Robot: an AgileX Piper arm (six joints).
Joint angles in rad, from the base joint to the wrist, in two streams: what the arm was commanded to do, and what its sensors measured. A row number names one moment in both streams.
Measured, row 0:
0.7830 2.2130 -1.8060 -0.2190 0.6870 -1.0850
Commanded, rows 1 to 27:
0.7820 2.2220 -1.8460 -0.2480 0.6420 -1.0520
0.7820 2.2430 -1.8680 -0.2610 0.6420 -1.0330
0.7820 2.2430 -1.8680 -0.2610 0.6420 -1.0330
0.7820 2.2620 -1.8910 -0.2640 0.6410 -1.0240
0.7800 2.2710 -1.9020 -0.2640 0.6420 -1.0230
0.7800 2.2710 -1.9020 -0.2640 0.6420 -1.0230
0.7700 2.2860 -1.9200 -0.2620 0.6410 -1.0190
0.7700 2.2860 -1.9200 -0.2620 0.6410 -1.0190
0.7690 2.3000 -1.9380 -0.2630 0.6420 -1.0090
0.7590 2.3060 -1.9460 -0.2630 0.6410 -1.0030
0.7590 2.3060 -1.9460 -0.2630 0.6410 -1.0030
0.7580 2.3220 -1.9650 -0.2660 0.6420 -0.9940
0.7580 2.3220 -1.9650 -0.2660 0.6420 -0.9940
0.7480 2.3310 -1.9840 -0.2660 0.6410 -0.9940
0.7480 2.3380 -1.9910 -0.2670 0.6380 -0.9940
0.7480 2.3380 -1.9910 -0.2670 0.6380 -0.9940
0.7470 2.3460 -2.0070 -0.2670 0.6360 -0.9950
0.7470 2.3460 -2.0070 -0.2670 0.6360 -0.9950
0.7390 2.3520 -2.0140 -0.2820 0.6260 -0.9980
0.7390 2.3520 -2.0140 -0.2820 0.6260 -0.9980
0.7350 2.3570 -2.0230 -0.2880 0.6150 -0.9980
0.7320 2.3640 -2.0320 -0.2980 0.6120 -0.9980
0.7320 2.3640 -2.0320 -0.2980 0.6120 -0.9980
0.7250 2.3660 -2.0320 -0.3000 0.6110 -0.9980
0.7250 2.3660 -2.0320 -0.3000 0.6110 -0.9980
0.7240 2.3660 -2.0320 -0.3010 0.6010 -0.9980
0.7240 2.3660 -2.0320 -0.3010 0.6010 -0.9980
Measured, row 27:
0.7340 2.3790 -2.0110 -0.2680 0.6710 -0.9940
